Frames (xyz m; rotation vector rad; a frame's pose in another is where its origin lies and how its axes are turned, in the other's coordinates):
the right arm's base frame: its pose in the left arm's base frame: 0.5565 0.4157 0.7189 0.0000 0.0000 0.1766
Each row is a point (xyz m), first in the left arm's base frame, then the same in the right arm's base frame.
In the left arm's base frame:
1: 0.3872 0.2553 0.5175
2: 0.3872 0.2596 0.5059
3: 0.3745 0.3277 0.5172
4: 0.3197 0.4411 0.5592
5: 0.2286 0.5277 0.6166
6: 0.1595 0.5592 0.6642
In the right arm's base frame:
1: -0.1948 -0.1282 -0.2014
2: -0.1941 -0.1239 -0.2130
3: -0.1946 -0.0547 -0.2017
4: -0.2287 0.0666 -0.1597
5: -0.3031 0.1679 -0.1023
6: -0.3656 0.2110 -0.0547

